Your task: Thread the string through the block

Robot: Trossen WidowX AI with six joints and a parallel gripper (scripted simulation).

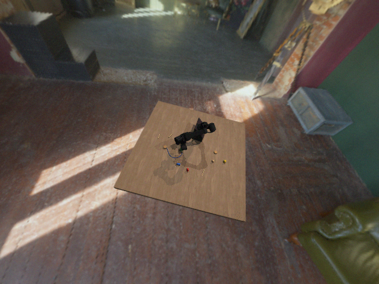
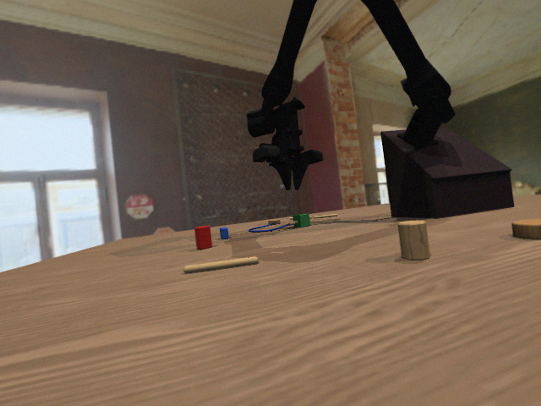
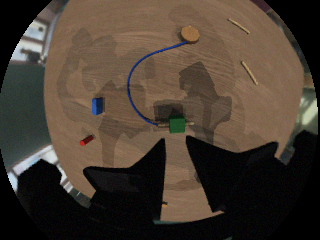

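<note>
The green block is 8 cm below my gripper tip and 1 cm behind it. The rest, counted from my gripper tip: blue block (18 cm ahead, 8 cm below, 1 cm to the right); round wooden button (19 cm to the right, 9 cm below, 1 cm behind); red block (23 cm ahead, 10 cm to the left, 7 cm below).
</note>
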